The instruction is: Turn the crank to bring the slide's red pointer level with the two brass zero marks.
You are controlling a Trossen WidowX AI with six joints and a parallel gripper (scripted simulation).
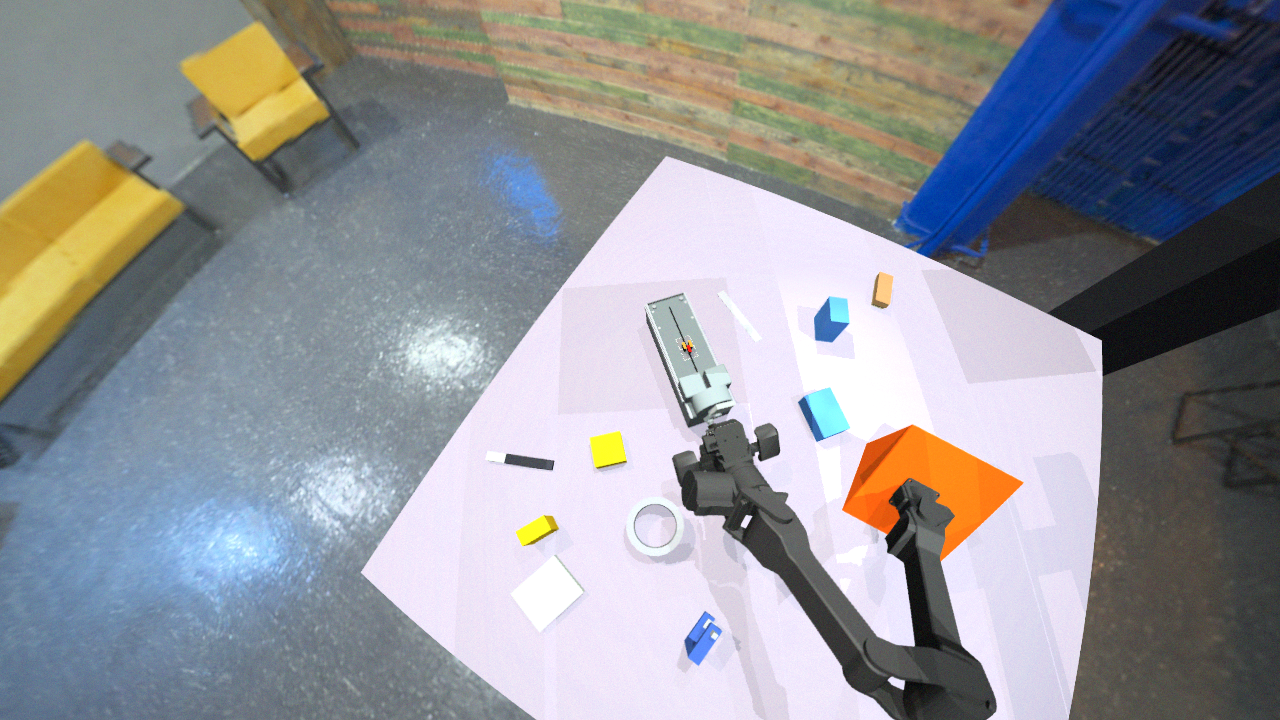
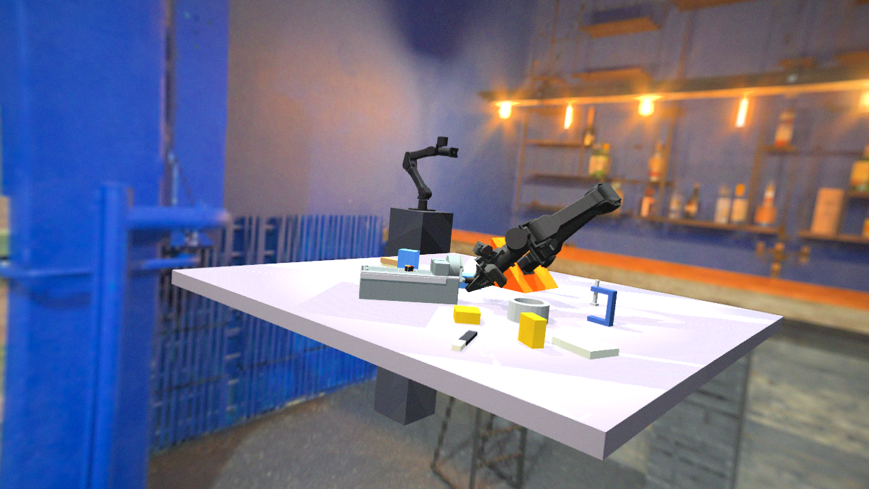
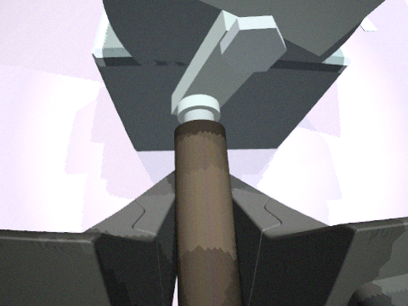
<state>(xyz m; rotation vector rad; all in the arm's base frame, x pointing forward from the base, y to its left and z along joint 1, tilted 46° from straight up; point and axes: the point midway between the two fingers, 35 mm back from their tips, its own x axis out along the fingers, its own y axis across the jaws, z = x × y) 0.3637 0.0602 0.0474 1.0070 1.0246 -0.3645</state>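
The brown crank handle lies 1 cm behind my gripper tip, 1 cm to the left of it and 3 cm above it. The rest, counted from my gripper tip: metal strip (6 cm ahead, 28 cm to the right, 3 cm below); then blue clamp (15 cm behind, 32 cm to the left, 2 cm above); then red pointer (11 cm ahead, 11 cm to the right, 5 cm above).
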